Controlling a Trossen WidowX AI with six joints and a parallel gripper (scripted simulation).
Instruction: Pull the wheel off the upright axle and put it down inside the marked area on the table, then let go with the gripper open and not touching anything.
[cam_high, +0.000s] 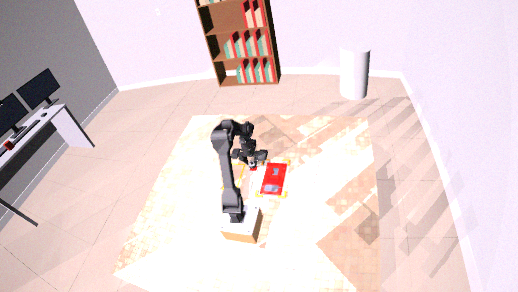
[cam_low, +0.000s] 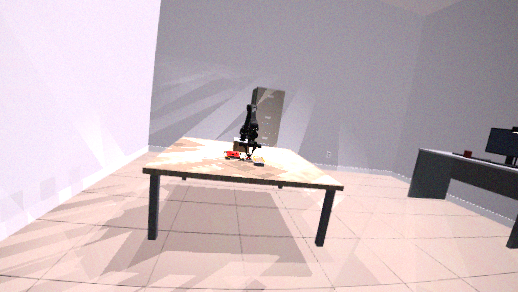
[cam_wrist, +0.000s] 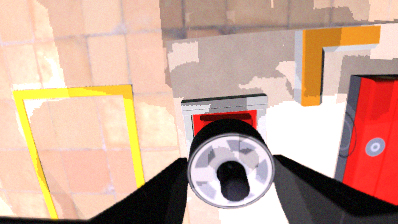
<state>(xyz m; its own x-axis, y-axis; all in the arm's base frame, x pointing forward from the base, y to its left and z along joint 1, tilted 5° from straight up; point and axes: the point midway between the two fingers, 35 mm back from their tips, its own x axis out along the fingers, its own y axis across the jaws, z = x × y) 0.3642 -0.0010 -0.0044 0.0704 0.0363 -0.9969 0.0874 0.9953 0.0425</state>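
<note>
Now: gripper tip right at the wheel. Also, from my gripper tip: thin pale rod (50 mm behind, 330 mm to the right, 40 mm below); white block (160 mm ahead, 50 mm to the left, 30 mm below).
</note>
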